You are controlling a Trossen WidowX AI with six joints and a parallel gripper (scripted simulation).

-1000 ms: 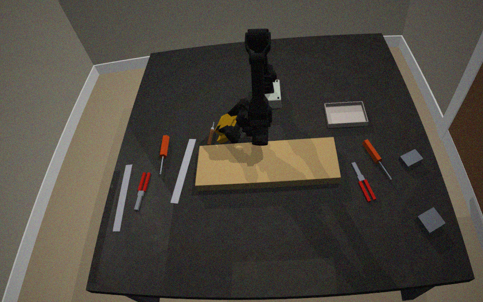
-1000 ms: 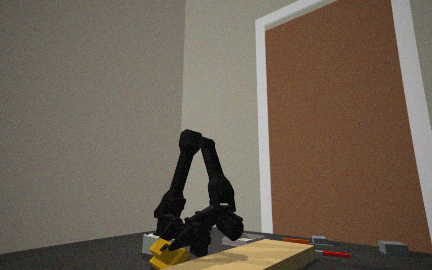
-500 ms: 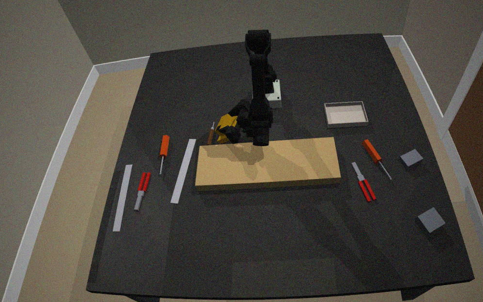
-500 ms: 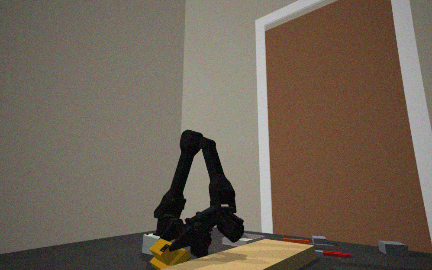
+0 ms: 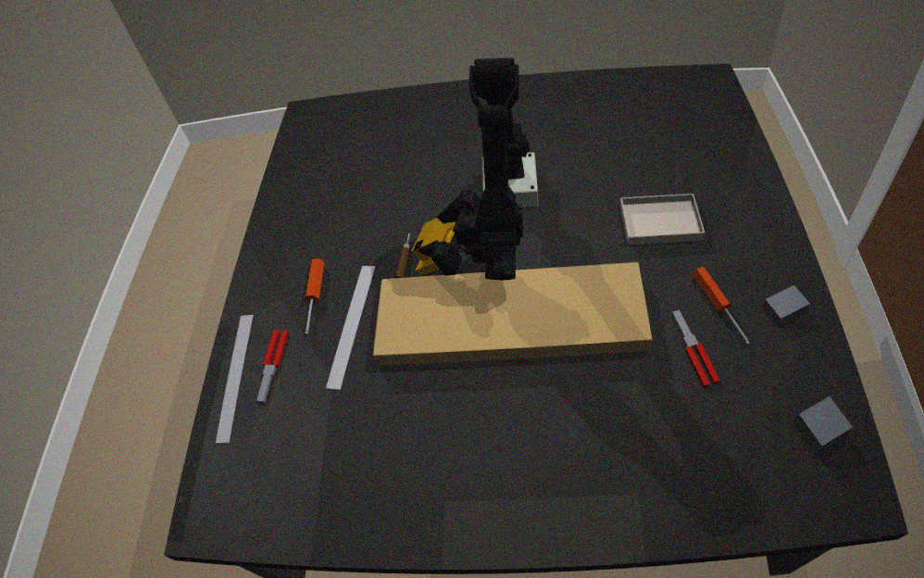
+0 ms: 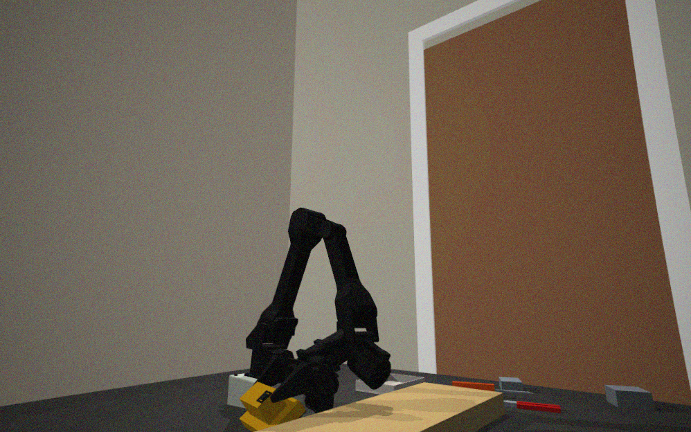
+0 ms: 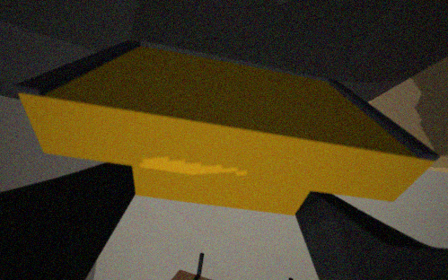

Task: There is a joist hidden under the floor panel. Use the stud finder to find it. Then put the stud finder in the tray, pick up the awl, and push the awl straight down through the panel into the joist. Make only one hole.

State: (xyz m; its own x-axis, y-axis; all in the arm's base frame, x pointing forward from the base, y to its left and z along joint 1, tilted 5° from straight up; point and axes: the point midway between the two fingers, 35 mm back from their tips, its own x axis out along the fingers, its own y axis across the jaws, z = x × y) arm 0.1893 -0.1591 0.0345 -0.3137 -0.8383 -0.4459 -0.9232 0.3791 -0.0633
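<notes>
My gripper tip is 1 cm short of the yellow stud finder and 1 cm above it. Also, from my gripper tip: white tray: 2 cm behind, 50 cm to the left, 5 cm below; awl: 1 cm behind, 6 cm to the right, 6 cm below.
</notes>
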